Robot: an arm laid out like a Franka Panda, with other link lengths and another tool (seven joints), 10 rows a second.
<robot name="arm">
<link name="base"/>
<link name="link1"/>
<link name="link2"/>
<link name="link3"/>
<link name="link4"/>
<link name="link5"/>
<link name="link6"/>
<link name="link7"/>
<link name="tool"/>
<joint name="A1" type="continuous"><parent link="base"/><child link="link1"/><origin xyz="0 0 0.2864" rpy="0 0 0"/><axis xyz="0 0 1"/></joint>
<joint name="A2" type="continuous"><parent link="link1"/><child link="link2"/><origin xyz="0 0 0" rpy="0 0 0"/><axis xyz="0 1 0"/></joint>
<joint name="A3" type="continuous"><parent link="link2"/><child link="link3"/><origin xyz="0 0 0.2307" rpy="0 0 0"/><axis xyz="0 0 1"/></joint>
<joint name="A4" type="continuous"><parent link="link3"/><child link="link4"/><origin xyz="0.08 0 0" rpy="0 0 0"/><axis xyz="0 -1 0"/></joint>
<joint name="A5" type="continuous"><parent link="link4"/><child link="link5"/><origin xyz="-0.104 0 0.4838" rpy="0 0 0"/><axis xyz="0 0 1"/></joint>
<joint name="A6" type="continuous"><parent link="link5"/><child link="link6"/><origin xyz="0 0 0" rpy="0 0 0"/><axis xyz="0 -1 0"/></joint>
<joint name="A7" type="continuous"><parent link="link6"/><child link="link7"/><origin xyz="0.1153 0 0" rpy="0 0 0"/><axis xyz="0 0 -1"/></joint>
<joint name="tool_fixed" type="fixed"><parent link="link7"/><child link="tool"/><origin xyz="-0.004 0.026 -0.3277" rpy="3.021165 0 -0.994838"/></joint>
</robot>
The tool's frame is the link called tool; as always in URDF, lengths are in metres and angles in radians. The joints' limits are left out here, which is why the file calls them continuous.
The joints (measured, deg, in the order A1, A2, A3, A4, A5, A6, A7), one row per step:
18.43 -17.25 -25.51 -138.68 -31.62 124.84 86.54
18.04 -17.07 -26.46 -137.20 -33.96 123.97 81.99
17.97 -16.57 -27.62 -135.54 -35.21 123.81 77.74
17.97 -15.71 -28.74 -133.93 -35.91 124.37 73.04
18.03 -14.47 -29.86 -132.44 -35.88 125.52 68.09
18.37 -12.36 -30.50 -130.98 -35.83 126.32 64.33
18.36 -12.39 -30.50 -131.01 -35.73 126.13 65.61
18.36 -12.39 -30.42 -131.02 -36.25 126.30 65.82
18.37 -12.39 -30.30 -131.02 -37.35 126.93 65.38
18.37 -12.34 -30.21 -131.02 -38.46 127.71 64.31
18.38 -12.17 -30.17 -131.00 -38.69 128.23 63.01
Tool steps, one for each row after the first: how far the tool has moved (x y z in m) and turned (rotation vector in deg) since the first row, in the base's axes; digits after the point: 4 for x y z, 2 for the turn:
0.0032 -0.0242 0.0126 -2.40 1.21 3.73
0.0092 -0.0436 0.0243 -3.87 1.91 6.86
0.0165 -0.0595 0.0332 -5.02 2.53 10.47
0.0242 -0.0718 0.0379 -5.71 3.14 14.25
0.0295 -0.0783 0.0340 -6.68 4.50 17.57
0.0287 -0.0787 0.0336 -6.47 4.19 16.26
0.0300 -0.0792 0.0346 -6.92 4.06 16.45
0.0341 -0.0797 0.0376 -7.94 3.86 17.75
0.0384 -0.0800 0.0402 -9.03 3.82 19.66
0.0406 -0.0789 0.0401 -9.40 4.03 21.22

